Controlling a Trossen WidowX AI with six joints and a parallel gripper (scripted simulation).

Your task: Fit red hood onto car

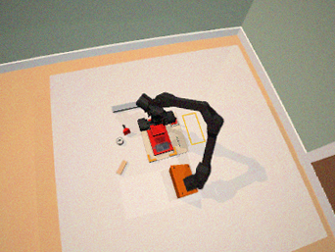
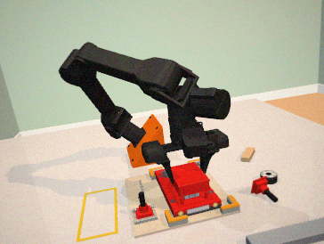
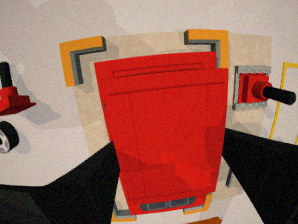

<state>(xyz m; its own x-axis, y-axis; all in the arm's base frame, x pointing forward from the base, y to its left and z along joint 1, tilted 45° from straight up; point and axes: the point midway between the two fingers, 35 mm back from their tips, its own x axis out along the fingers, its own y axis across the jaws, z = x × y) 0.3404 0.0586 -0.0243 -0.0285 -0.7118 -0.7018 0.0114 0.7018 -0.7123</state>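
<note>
Now: gripper tip 30 mm above the grey engine block. Round my gripper tip: grey bar: 190 mm ahead, 130 mm to the left, 50 mm below; wooden block: 230 mm to the left, 150 mm behind, 50 mm below; red hood: 10 mm above.
</note>
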